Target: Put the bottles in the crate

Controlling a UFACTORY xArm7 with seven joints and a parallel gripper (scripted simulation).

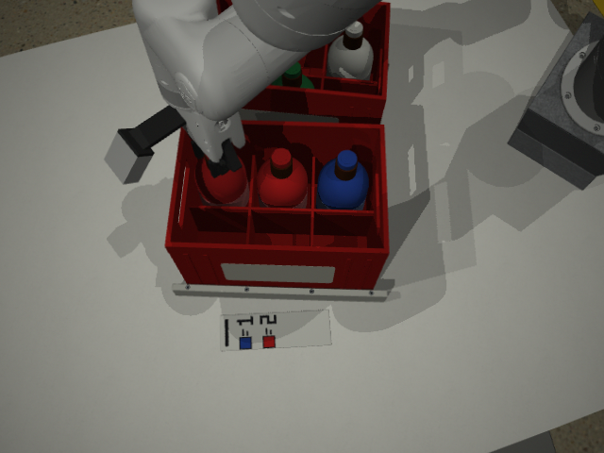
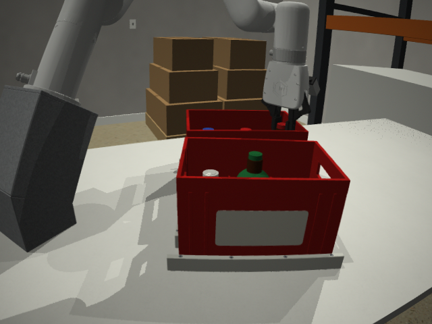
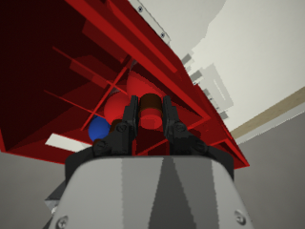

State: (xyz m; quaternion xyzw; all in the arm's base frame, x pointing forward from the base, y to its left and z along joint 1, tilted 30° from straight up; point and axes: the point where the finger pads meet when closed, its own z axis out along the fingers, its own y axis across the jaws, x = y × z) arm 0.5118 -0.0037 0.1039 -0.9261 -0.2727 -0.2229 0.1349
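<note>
Right now my hand is 90 mm past the red bottle and 80 mm above it. The rest, counted from my hand: pick list 200 mm to the left, 170 mm below, 70 mm behind; green bottle 150 mm to the right, 110 mm behind, 80 mm below; blue bottle 180 mm behind, 80 mm below, 10 mm to the left.
</note>
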